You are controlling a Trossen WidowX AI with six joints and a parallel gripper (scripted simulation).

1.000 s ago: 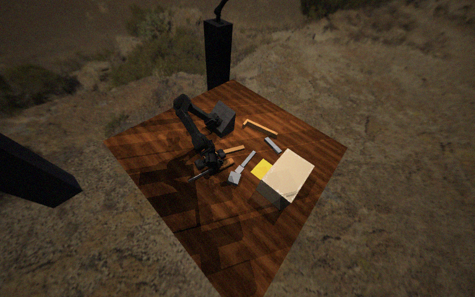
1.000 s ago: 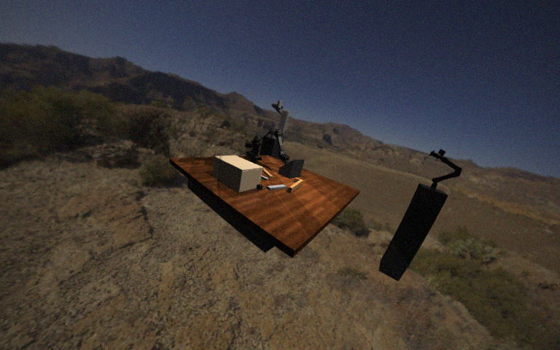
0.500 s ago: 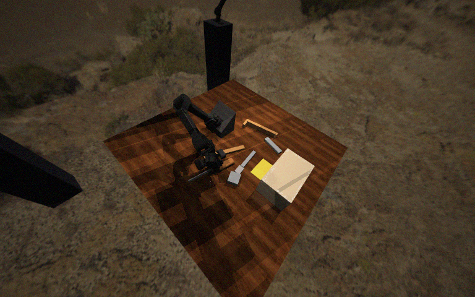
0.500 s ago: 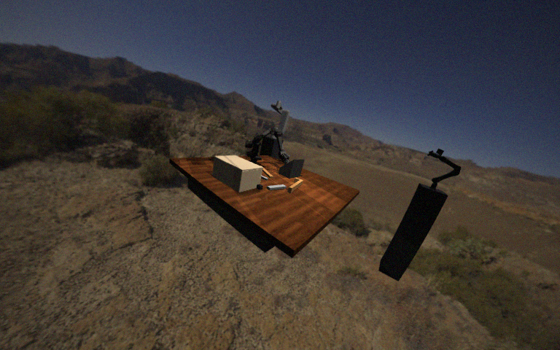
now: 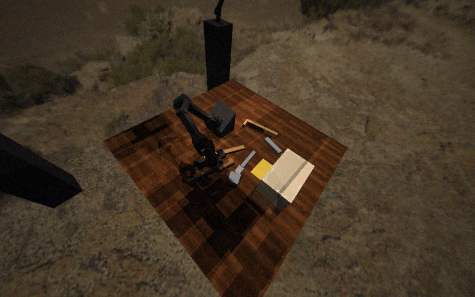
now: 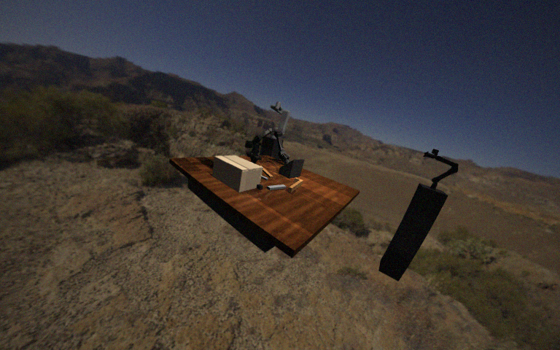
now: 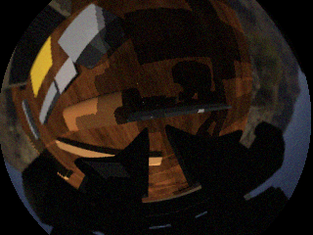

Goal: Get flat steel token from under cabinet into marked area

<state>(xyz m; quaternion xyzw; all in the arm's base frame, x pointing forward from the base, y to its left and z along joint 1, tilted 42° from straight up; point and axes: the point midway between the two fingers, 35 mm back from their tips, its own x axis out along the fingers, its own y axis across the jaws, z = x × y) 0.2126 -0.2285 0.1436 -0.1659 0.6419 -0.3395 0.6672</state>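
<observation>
Now: the wooden stick 150 mm to the left of my gripper tip, 20 mm below it and 20 mm behind it. Also, from my gripper tip: grey block (170 mm ahead, 40 mm to the left, 10 mm below); then grey scraper (170 mm to the left, 140 mm ahead, 20 mm below); then grey bar (460 mm to the left, 190 mm ahead, 20 mm below).
</observation>
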